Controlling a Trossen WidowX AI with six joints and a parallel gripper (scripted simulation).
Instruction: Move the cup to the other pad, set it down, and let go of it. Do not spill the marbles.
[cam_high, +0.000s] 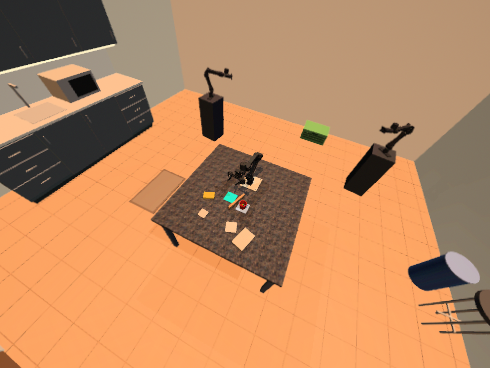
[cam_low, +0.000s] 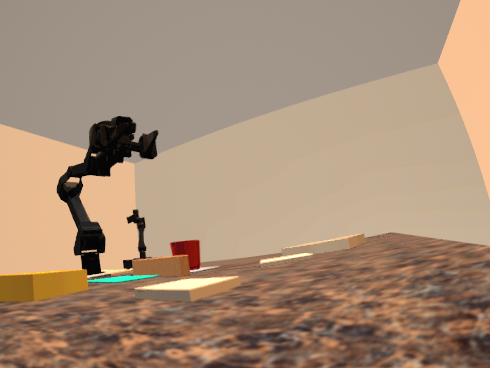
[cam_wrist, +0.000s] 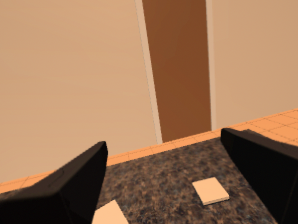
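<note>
My gripper tip is now 290 mm above the red cup, 130 mm to the right of it and 30 mm past it. Also, from my gripper tip: orange-brown wooden bar 320 mm below, 50 mm to the left, 50 mm behind; then teal pad 340 mm below, 60 mm behind, 40 mm to the right; then pale grey pad 340 mm below, 140 mm to the left, 30 mm behind.
</note>
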